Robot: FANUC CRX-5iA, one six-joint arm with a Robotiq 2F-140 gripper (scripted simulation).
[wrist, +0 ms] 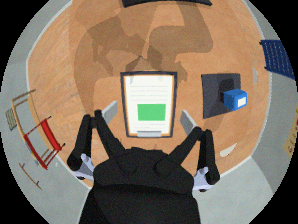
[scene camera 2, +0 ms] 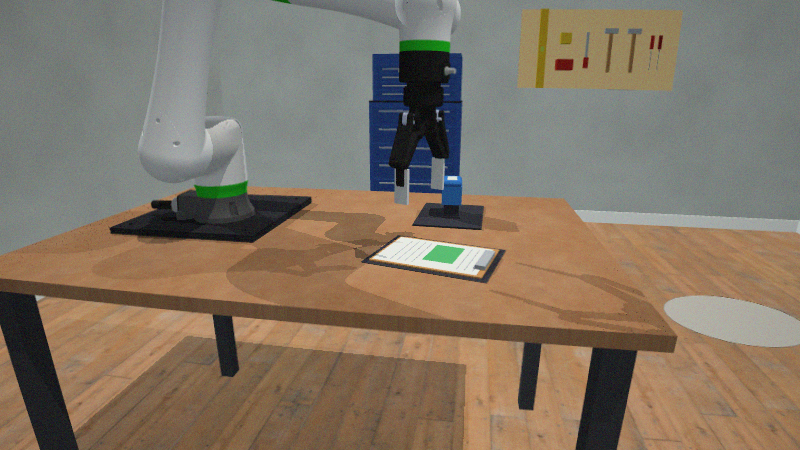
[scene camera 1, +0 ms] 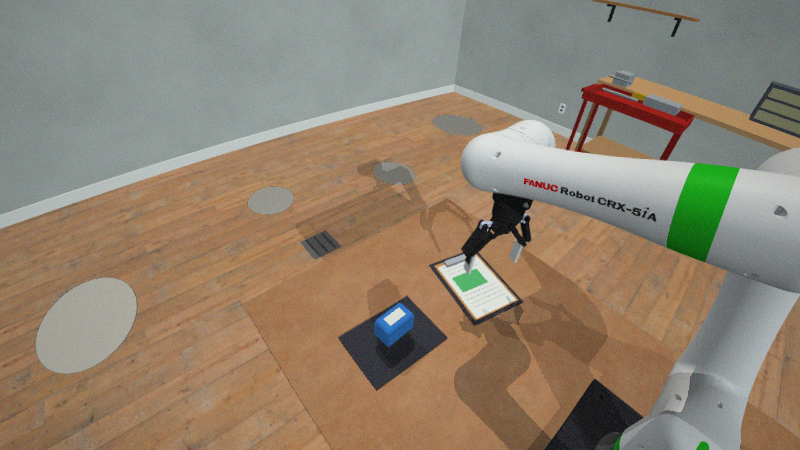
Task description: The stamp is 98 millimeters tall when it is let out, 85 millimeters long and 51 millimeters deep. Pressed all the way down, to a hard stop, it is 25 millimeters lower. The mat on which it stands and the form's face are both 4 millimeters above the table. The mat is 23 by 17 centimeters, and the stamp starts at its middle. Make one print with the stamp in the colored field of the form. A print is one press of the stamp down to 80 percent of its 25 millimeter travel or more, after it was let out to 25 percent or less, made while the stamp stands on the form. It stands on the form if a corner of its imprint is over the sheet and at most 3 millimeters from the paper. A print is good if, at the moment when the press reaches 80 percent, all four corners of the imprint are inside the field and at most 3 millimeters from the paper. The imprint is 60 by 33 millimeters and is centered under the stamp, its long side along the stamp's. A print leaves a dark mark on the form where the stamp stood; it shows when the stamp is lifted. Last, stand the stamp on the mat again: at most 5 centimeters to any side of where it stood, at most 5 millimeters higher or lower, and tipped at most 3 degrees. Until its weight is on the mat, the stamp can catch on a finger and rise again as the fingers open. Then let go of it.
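Note:
My gripper is at (scene camera 2: 420, 195), and you'd also find the gripper at (wrist: 149, 111) and (scene camera 1: 490, 265). There's a blue stamp (scene camera 1: 393, 324), and in the other scene view it's the stamp (scene camera 2: 452, 194). I can also see a form (scene camera 2: 474, 263), which is the form (wrist: 148, 97) in the wrist view and the form (scene camera 1: 483, 294) as well. And there's a dark mat (scene camera 1: 379, 367).

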